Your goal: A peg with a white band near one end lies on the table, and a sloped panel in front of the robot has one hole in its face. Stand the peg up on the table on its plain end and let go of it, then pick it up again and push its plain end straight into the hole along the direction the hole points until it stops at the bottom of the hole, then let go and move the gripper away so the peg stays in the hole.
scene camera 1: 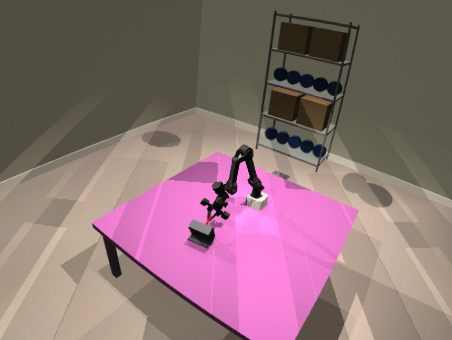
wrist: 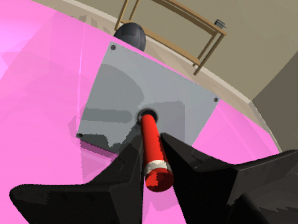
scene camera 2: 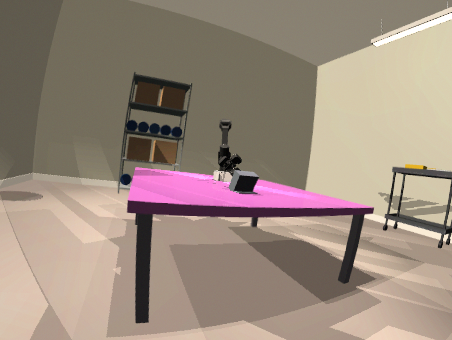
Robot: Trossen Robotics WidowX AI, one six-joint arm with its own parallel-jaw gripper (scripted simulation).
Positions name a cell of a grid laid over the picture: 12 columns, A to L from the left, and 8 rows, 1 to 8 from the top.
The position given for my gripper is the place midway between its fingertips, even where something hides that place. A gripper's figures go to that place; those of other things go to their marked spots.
Scene:
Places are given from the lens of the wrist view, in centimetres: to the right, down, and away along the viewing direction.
my gripper (wrist: G5): 0, 2, 10
red peg (wrist: G7): 0, 3, 6
sloped panel (wrist: F3): -2, -3, 13
The marked spots on the red peg and the sloped panel are 10 cm apart.

